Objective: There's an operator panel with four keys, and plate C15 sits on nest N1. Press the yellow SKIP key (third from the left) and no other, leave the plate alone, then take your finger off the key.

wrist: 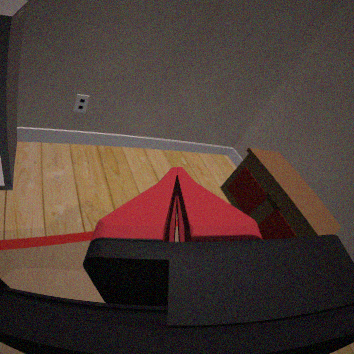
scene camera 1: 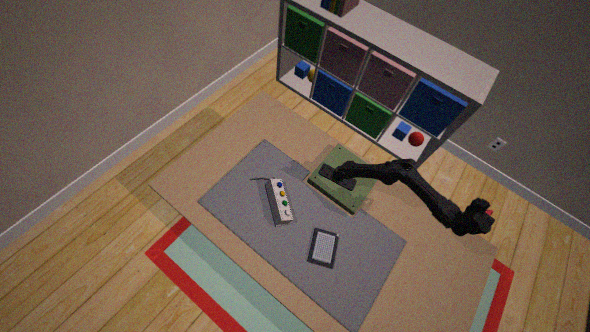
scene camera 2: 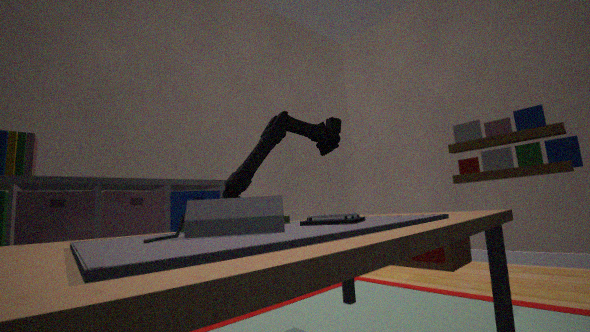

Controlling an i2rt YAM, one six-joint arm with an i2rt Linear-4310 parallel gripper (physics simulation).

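Pixels of known places: gripper, fingertip midpoint: (wrist: 176, 175) (scene camera 1: 492, 211) (scene camera 2: 322, 150); arm's base at its link origin: (scene camera 1: 337, 177).
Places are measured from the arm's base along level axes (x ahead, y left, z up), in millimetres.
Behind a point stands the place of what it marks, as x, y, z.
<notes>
The operator panel (scene camera 1: 273, 202) @[303, -214, 31] (scene camera 2: 234, 215) @[305, -228, 12] is a pale box with a row of four keys: blue (scene camera 1: 279, 184) @[210, -235, 40], yellow SKIP (scene camera 1: 282, 193) @[244, -199, 39], green (scene camera 1: 285, 203) @[281, -161, 38] and white (scene camera 1: 287, 213) @[321, -129, 40]. Its keys are hidden in scene camera 2. Plate C15 (scene camera 1: 325, 247) @[361, 98, -8] (scene camera 2: 332, 217) @[382, 55, -13], a light gridded plate, sits flat on the dark nest N1 (scene camera 1: 320, 264) @[437, 111, -20] (scene camera 2: 311, 223) @[331, 23, -26]. My gripper (scene camera 1: 489, 213) @[1, 607, 311] (wrist: 176, 175) @[1, 607, 311] is shut and empty, its red fingertips together. It hangs in the air far to the right of the panel and plate, touching neither. The fingertips cannot be made out in scene camera 2.
The panel and nest stand on a grey mat (scene camera 1: 240, 210) @[398, -343, -30] (scene camera 2: 125, 255) @[390, -484, -31] on the wooden table (scene camera 1: 200, 170) @[315, -648, -44]. The arm's green base plate (scene camera 1: 332, 195) @[107, 20, -2] is behind the mat. A cable runs from the panel's far end. A cube shelf (scene camera 1: 430, 50) stands behind the table.
</notes>
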